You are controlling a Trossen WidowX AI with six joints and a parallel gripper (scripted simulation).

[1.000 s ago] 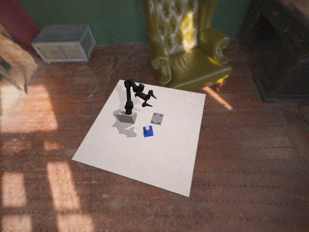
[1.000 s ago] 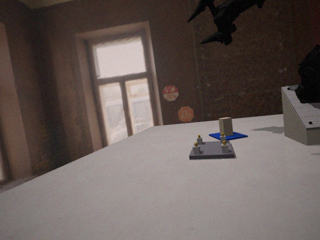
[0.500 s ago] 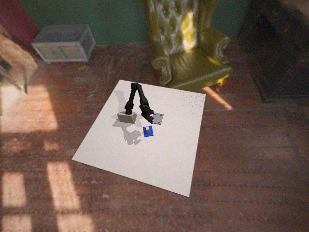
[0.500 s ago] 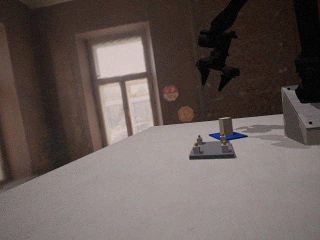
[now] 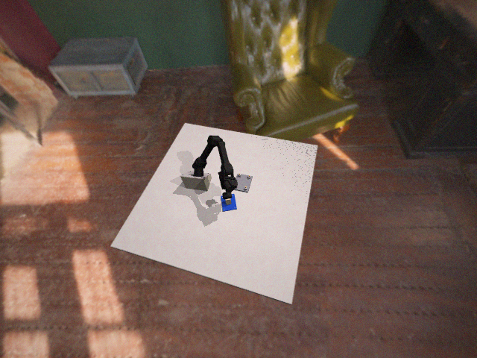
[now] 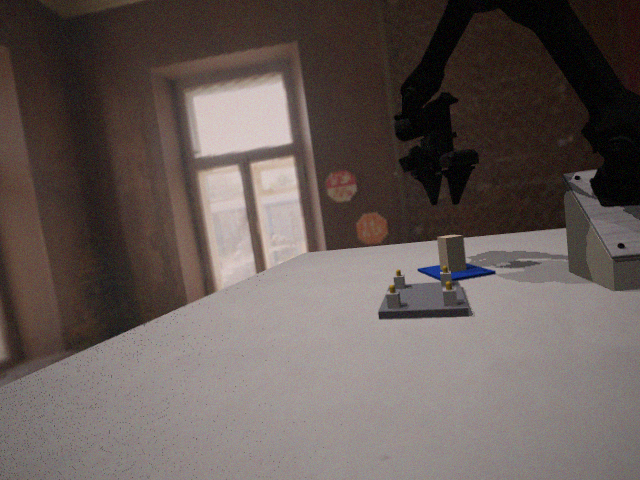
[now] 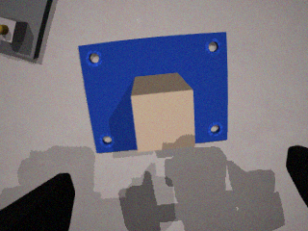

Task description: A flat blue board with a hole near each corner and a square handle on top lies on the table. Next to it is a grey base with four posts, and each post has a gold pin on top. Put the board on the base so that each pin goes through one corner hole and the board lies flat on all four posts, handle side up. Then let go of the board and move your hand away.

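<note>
Right now the flat blue board is 13 cm below my gripper tip. Also, from my gripper tip: grey base: 20 cm to the left, 14 cm below, 6 cm ahead.
</note>
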